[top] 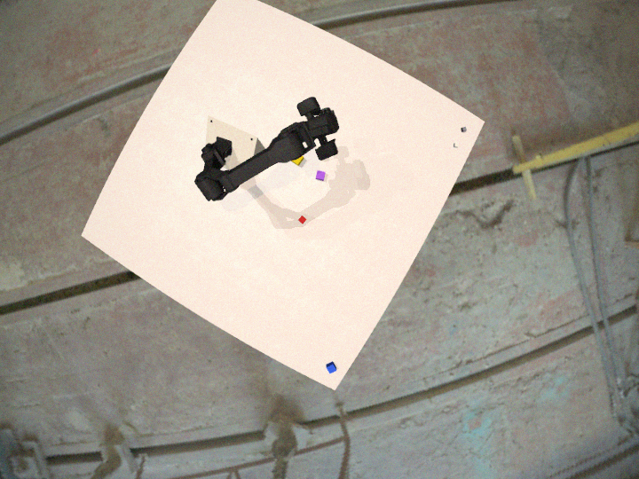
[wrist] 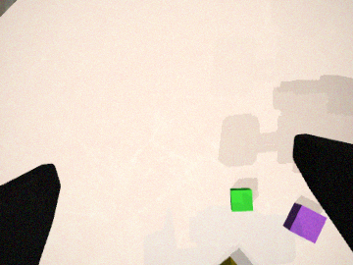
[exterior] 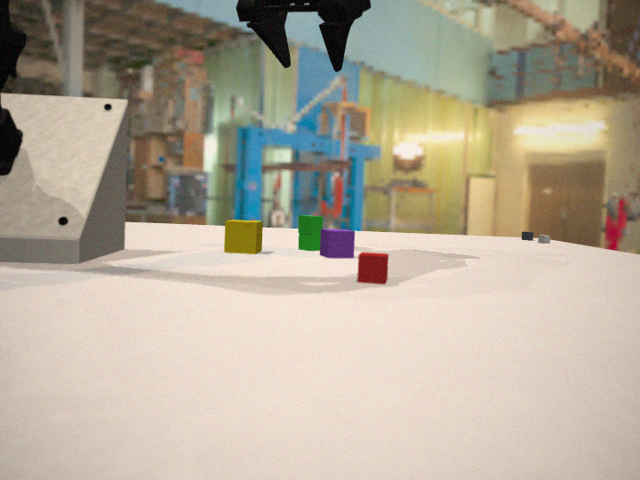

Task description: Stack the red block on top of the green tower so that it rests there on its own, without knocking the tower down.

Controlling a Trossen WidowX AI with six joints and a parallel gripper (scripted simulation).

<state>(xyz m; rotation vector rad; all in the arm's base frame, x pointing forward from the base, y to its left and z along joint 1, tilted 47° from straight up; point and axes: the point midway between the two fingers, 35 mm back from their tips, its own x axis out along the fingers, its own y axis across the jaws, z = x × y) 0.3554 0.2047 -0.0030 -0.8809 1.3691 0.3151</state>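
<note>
Now: the red block 20 mm ahead of my gripper tip, 310 mm to the right of it and 240 mm below it. The rest, counted from my gripper tip: blue block (340 mm ahead, 830 mm to the right, 230 mm below); purple block (20 mm ahead, 130 mm to the right, 230 mm below); yellow block (90 mm behind, 100 mm to the right, 230 mm below).
</note>
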